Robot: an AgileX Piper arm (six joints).
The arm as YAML. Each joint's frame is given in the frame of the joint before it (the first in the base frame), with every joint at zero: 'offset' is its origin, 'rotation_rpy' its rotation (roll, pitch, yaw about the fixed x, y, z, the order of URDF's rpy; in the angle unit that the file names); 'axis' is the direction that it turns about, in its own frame. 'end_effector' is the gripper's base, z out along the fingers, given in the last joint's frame.
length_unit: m
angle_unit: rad
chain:
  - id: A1
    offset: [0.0, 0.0, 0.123]
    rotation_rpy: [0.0, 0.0, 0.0]
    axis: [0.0, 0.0, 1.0]
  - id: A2
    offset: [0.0, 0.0, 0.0]
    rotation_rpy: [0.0, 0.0, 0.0]
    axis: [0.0, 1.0, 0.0]
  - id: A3
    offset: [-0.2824, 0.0, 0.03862]
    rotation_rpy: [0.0, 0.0, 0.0]
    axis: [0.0, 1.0, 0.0]
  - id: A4
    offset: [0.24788, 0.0, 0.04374]
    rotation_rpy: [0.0, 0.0, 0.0]
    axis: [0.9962, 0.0, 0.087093]
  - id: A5
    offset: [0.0, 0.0, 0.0]
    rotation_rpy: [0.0, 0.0, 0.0]
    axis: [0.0, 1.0, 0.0]
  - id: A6
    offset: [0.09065, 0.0, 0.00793]
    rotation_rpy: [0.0, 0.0, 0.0]
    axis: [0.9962, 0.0, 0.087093]
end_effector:
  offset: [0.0, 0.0, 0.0]
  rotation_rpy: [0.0, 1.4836, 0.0]
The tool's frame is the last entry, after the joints.
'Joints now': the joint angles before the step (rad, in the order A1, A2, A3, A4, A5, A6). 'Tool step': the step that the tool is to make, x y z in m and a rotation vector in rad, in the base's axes. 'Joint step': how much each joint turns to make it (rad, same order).
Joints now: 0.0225 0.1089 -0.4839 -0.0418 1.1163 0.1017
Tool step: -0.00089 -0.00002 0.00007 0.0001 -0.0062 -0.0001
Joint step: -0.0001 -0.0061 0.0000 0.0000 -0.0001 -0.0001
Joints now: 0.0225 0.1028 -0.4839 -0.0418 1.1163 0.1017
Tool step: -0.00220 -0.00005 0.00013 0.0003 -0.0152 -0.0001
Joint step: -0.0001 -0.0152 0.0000 0.0000 -0.0001 -0.0001
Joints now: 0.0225 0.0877 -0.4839 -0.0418 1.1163 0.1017
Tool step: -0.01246 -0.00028 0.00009 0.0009 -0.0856 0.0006
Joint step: -0.0001 -0.0856 0.0000 0.0000 0.0000 -0.0012
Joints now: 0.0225 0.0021 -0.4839 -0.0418 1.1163 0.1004
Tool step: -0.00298 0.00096 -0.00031 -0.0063 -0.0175 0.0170
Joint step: -0.0001 -0.0199 0.0000 0.0126 0.0019 -0.0201
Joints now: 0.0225 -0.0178 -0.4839 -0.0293 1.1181 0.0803
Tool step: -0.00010 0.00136 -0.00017 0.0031 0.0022 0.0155
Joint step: 0.0000 0.0000 0.0000 0.0167 0.0019 -0.0124
